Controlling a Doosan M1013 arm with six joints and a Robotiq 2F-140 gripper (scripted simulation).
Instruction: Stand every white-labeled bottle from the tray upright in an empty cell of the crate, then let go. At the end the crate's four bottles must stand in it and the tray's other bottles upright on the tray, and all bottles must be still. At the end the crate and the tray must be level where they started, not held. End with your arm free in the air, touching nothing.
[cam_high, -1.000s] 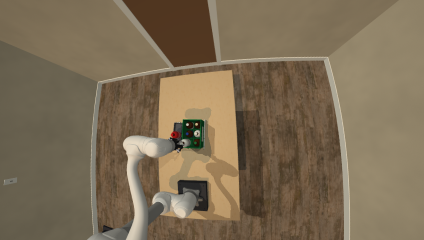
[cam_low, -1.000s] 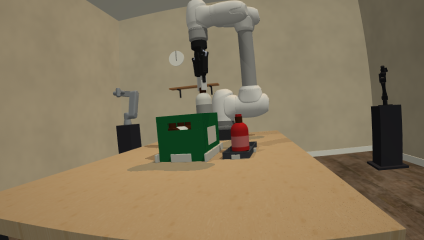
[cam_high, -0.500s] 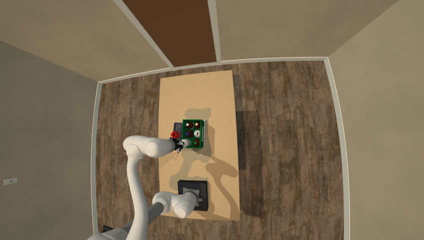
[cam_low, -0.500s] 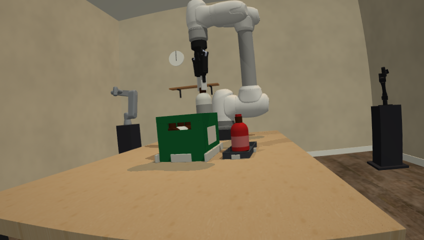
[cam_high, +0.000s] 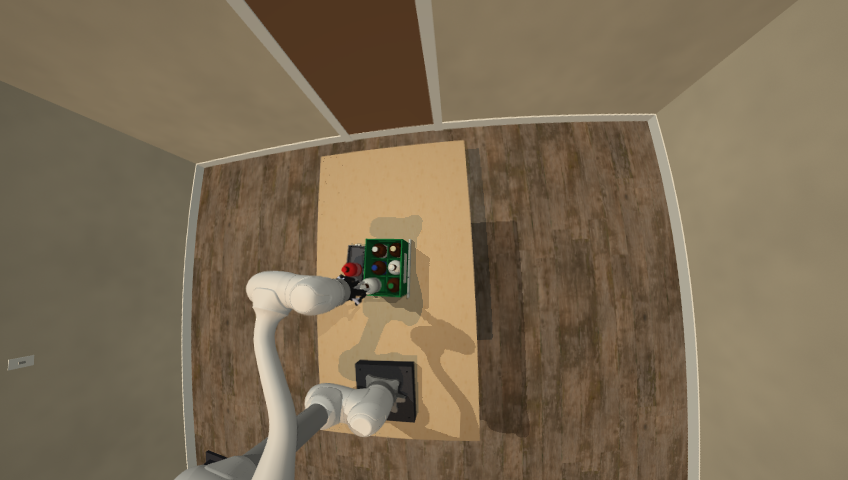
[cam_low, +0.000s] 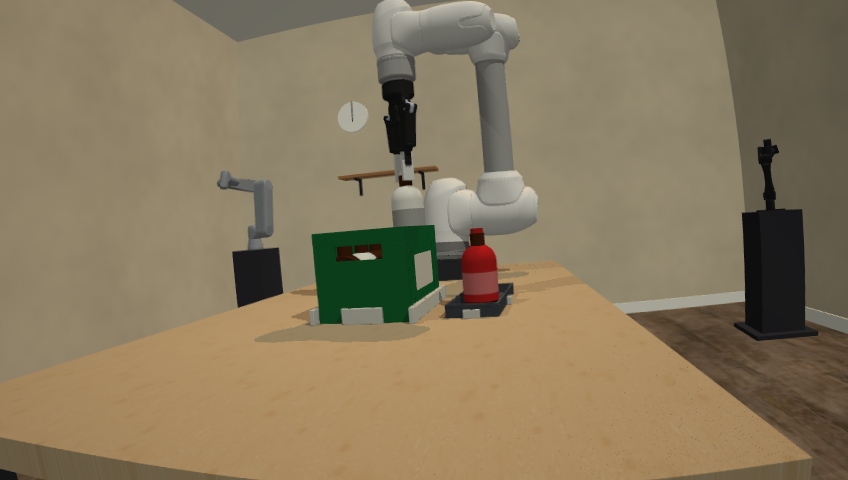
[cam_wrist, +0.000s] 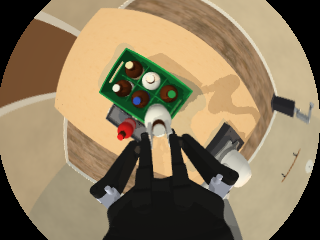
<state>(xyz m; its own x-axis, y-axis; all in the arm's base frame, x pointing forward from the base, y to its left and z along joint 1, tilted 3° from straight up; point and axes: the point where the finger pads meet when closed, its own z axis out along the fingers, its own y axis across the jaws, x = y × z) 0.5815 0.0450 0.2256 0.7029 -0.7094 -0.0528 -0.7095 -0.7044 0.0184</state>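
Right now the white-labeled bottle is 90 mm below my hand. Round my hand: dark tray (300 mm below, 170 mm to the left, 60 mm ahead); then green crate (230 mm below, 90 mm ahead, 40 mm to the right); then red-labeled bottle (230 mm below, 170 mm to the left, 60 mm ahead).
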